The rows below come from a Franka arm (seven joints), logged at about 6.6 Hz.
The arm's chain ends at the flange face. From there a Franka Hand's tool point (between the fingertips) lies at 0.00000 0.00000 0.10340 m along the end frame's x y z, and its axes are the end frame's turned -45 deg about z.
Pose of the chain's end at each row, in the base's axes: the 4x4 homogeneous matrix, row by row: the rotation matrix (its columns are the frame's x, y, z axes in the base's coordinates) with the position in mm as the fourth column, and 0 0 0 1 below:
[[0.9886 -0.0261 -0.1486 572.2], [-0.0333 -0.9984 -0.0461 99.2], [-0.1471 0.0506 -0.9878 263.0], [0 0 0 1]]
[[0.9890 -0.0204 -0.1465 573.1], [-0.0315 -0.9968 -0.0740 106.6], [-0.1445 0.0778 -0.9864 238.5], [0 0 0 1]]
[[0.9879 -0.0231 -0.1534 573.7], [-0.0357 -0.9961 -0.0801 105.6], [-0.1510 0.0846 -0.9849 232.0], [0 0 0 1]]
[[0.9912 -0.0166 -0.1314 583.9], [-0.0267 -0.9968 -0.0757 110.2], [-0.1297 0.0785 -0.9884 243.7], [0 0 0 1]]
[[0.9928 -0.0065 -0.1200 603.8], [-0.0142 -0.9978 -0.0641 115.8], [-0.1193 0.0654 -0.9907 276.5], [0 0 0 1]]
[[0.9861 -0.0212 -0.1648 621.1], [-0.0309 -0.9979 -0.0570 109.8], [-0.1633 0.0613 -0.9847 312.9], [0 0 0 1]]
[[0.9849 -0.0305 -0.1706 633.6], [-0.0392 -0.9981 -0.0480 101.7], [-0.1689 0.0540 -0.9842 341.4], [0 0 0 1]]
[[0.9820 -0.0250 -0.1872 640.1], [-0.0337 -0.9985 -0.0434 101.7], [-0.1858 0.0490 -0.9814 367.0], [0 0 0 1]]
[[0.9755 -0.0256 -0.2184 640.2], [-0.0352 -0.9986 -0.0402 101.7], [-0.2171 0.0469 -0.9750 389.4], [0 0 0 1]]
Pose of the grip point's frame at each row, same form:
[[0.7175 0.6806 -0.1486 556.8], [0.6824 -0.7295 -0.0461 94.4], [-0.1398 -0.0682 -0.9878 160.9], [0 0 0 1]]
[[0.7138 0.6849 -0.1465 558.0], [0.6826 -0.7271 -0.0740 98.9], [-0.1572 -0.0472 -0.9864 136.5], [0 0 0 1]]
[[0.7149 0.6822 -0.1534 557.8], [0.6791 -0.7296 -0.0801 97.3], [-0.1666 -0.0470 -0.9849 130.2], [0 0 0 1]]
[[0.7126 0.6891 -0.1314 570.3], [0.6860 -0.7237 -0.0757 102.4], [-0.1472 -0.0362 -0.9884 141.5], [0 0 0 1]]
[[0.7066 0.6974 -0.1200 591.4], [0.6955 -0.7156 -0.0641 109.2], [-0.1306 -0.0381 -0.9907 174.1], [0 0 0 1]]
[[0.7123 0.6823 -0.1648 604.1], [0.6838 -0.7275 -0.0570 103.9], [-0.1588 -0.0721 -0.9847 211.1], [0 0 0 1]]
[[0.7180 0.6749 -0.1706 616.0], [0.6780 -0.7335 -0.0480 96.7], [-0.1576 -0.0812 -0.9842 239.6], [0 0 0 1]]
[[0.7121 0.6767 -0.1872 620.7], [0.6822 -0.7299 -0.0434 97.2], [-0.1660 -0.0967 -0.9814 265.5], [0 0 0 1]]
[[0.7079 0.6717 -0.2184 617.6], [0.6812 -0.7310 -0.0402 97.5], [-0.1867 -0.1203 -0.9750 288.6], [0 0 0 1]]

